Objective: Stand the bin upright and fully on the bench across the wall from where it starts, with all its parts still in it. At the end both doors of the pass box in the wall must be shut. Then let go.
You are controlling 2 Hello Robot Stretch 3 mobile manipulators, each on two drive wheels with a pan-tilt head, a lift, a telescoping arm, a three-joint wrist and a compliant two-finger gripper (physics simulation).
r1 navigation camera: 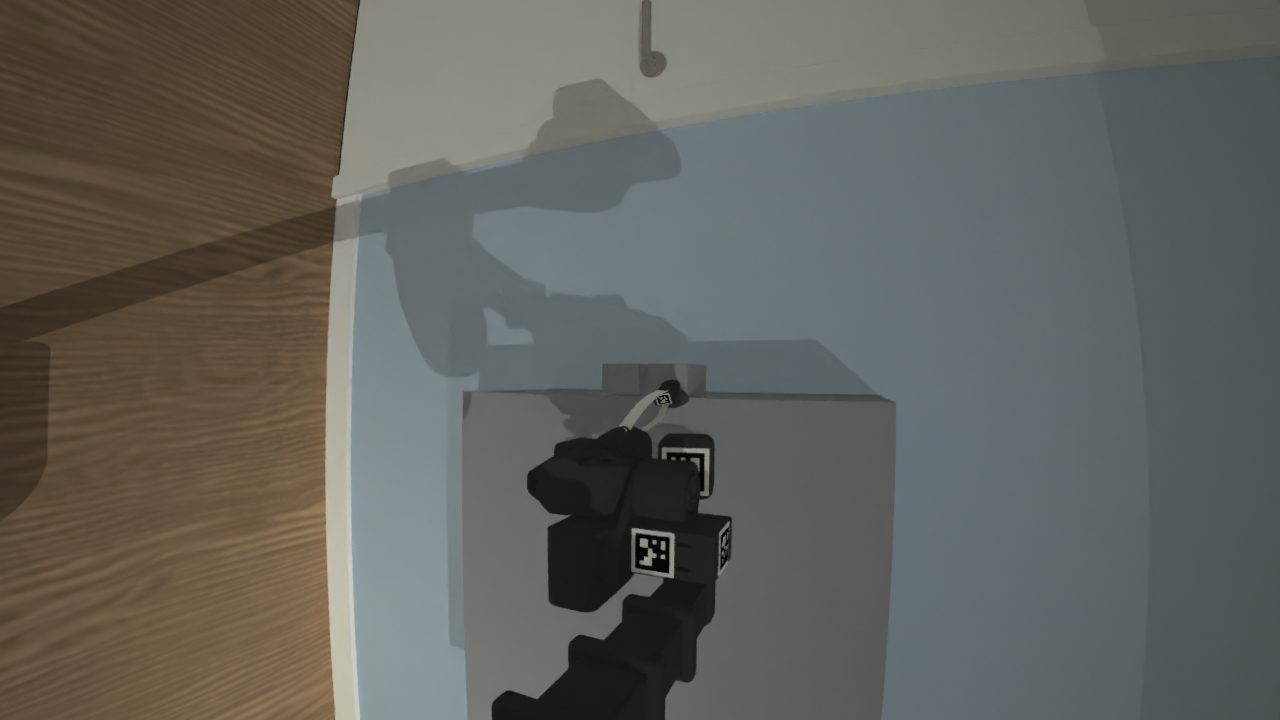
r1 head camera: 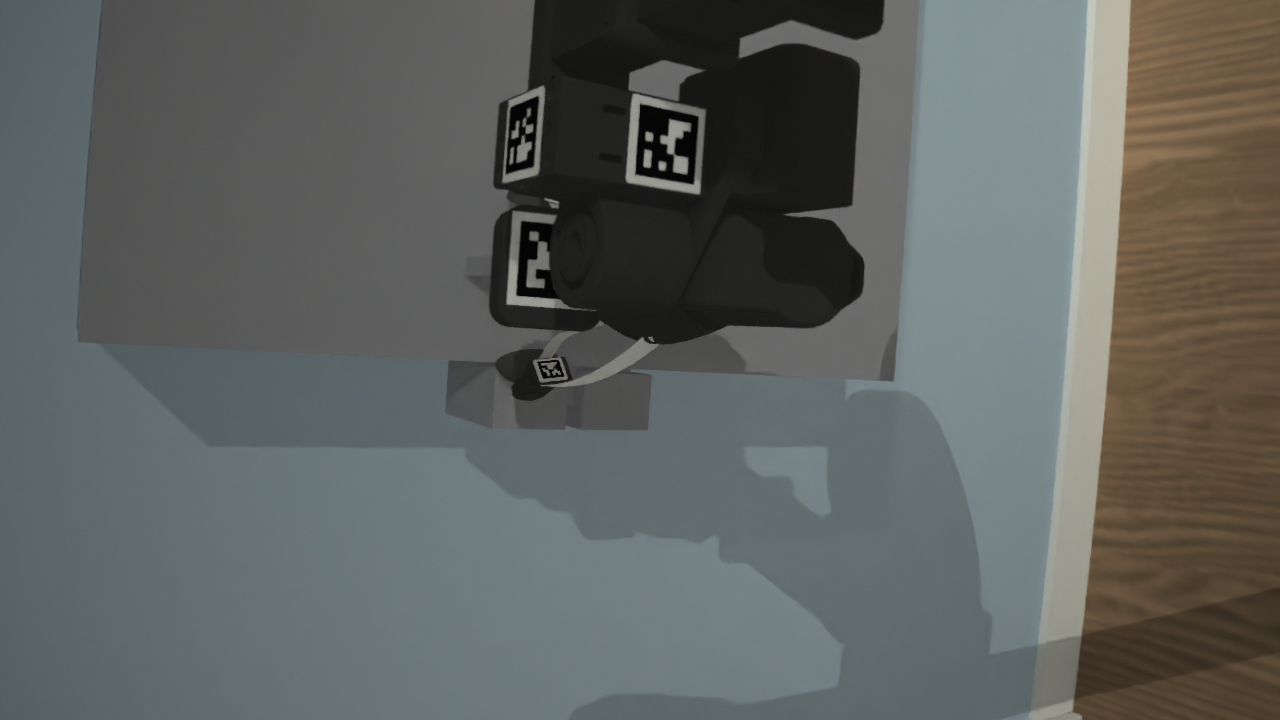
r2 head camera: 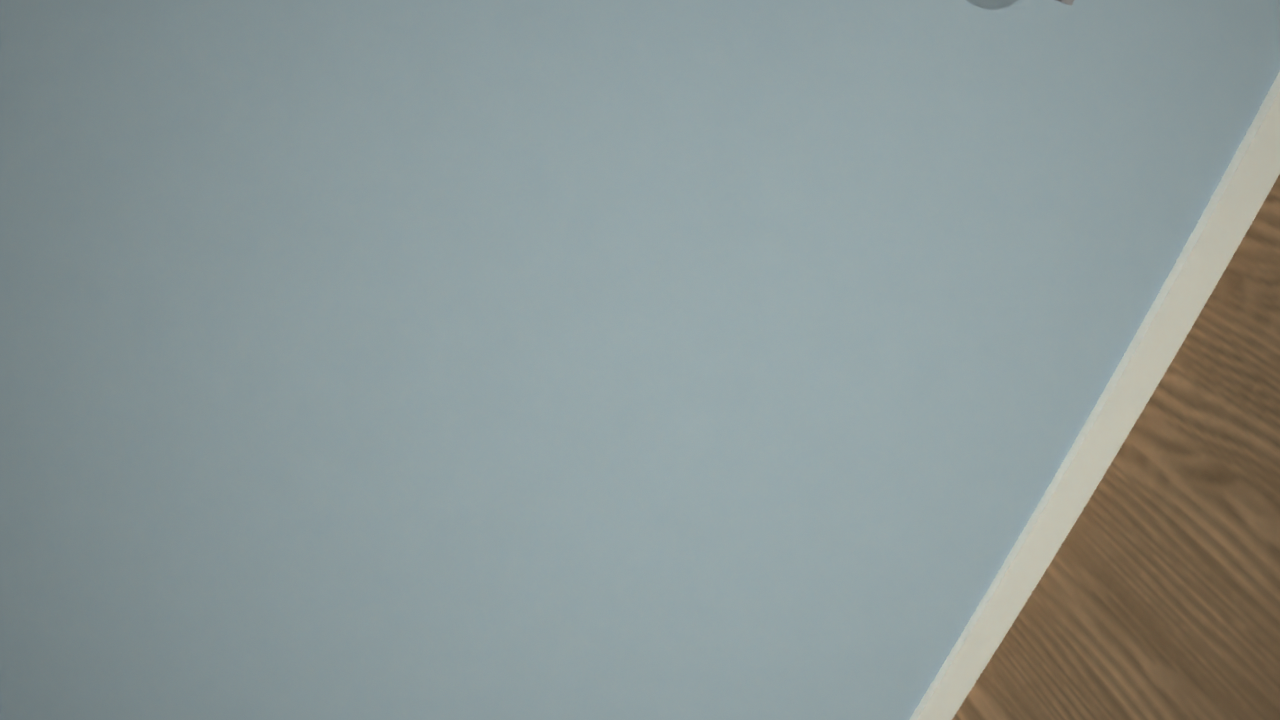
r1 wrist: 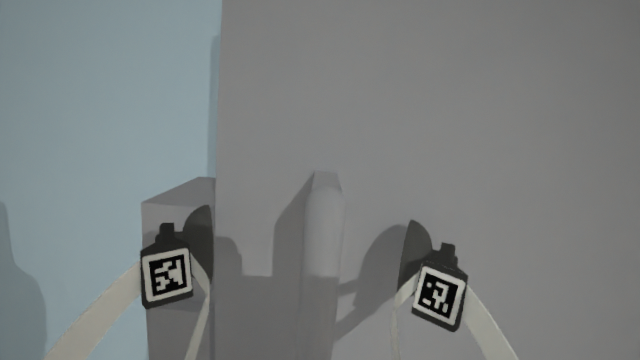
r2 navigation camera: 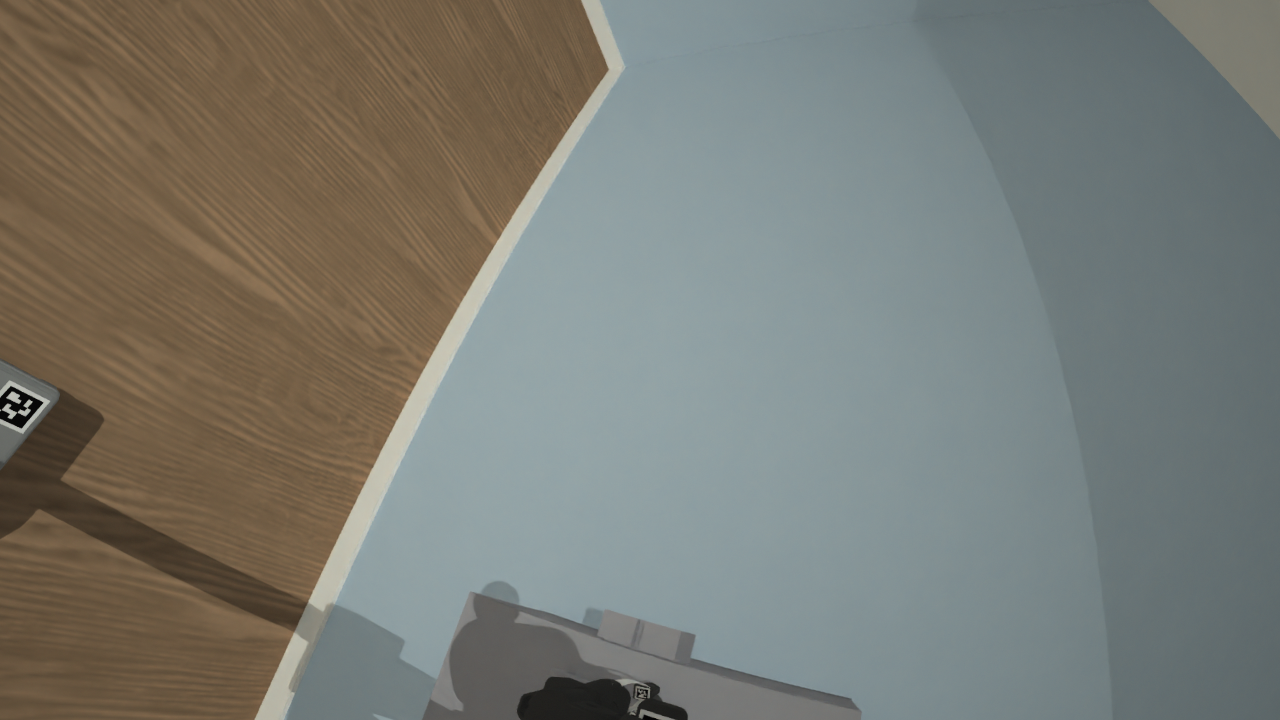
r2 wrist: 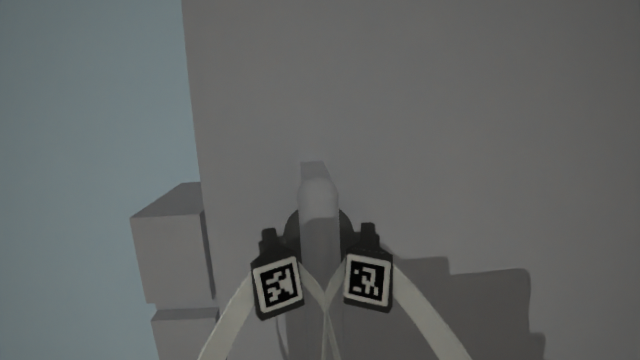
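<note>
On r1's side, a grey pass box door [r1 head camera: 268, 179] [r1 navigation camera: 805, 537] [r1 wrist: 500, 125] lies along the blue wall; whether it is fully shut I cannot tell. Its bar handle [r1 wrist: 324, 225] stands between the fingers of r1's gripper [r1 wrist: 307, 245], which are wide open and apart from it. On r2's side, another grey door [r2 navigation camera: 760, 698] [r2 wrist: 450, 125] lies along the wall, and r2's gripper [r2 wrist: 320, 232] is shut on its bar handle [r2 wrist: 319, 197]. Grey blocks [r1 head camera: 615, 400] [r1 navigation camera: 622, 377] [r2 navigation camera: 664, 640] [r2 wrist: 170, 257] sit beside each door's edge. The bin and the benches do not show.
A wooden floor [r1 head camera: 1190, 358] [r1 navigation camera: 179, 447] [r2 head camera: 1163, 537] [r2 navigation camera: 268, 268] meets each wall at a pale skirting [r1 head camera: 1069, 447] [r2 head camera: 1074, 465]. A small lever [r1 navigation camera: 652, 62] is on a pale panel in r1's navigation view. A grey robot part with a marker [r2 navigation camera: 19, 407] shows at the left.
</note>
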